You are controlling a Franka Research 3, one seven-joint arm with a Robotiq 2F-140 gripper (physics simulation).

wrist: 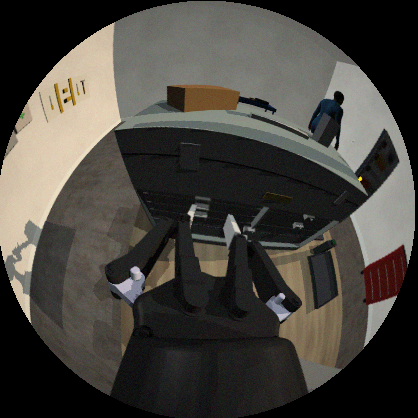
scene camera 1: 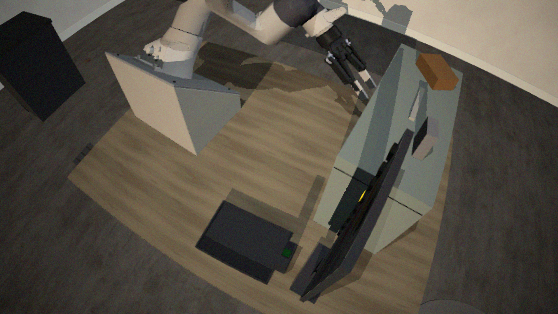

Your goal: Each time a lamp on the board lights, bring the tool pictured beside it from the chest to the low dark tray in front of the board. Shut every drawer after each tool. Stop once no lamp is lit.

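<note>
The pale green chest (scene camera 1: pixel 440 167) (wrist: pixel 235 150) stands along the table's right side in the scene view; its dark front carries small grey handles (wrist: pixel 201 206) (wrist: pixel 298 225), and no drawer looks pulled out. My gripper (scene camera 1: pixel 369 90) (wrist: pixel 209 216) is partly open and empty, its fingertips in front of the handles on the chest's left part in the wrist view. The board (scene camera 1: pixel 350 250) (wrist: pixel 382 157) stands by the chest's end, with one yellow lamp (scene camera 1: pixel 362 195) (wrist: pixel 360 178) lit; its pictures are too small to read. The low dark tray (scene camera 1: pixel 250 230) (wrist: pixel 324 280) holds no visible tool. Drawer contents are hidden.
On the chest top are a brown box (scene camera 1: pixel 437 71) (wrist: pixel 202 97), a flat strip (scene camera 1: pixel 416 104) and a grey block (scene camera 1: pixel 426 142) (wrist: pixel 326 129). A small dark box with a green mark (scene camera 1: pixel 286 253) adjoins the tray. A pale pedestal (scene camera 1: pixel 155 100) bears the arm. A person (wrist: pixel 327 112) stands beyond the chest.
</note>
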